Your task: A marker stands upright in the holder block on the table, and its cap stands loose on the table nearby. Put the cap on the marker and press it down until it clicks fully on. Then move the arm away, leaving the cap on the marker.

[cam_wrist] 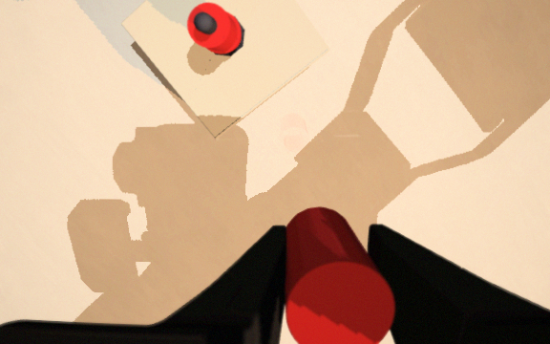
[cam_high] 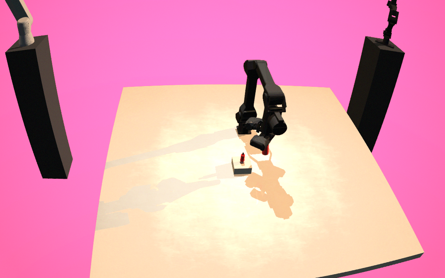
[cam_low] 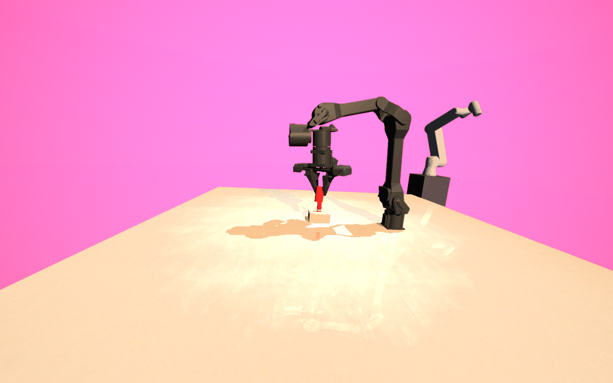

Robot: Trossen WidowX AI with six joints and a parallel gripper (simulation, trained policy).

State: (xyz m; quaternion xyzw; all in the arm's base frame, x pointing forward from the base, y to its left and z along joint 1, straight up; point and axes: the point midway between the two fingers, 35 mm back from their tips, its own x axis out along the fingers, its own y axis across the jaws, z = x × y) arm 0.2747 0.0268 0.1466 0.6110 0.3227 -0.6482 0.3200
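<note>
The red marker lies 8 cm to the right of my gripper tip, 5 cm below it and 1 cm behind it. Round my gripper tip: red cap (1 cm to the left, 1 cm ahead); pale holder block (10 cm below, 8 cm to the right, 1 cm behind).
</note>
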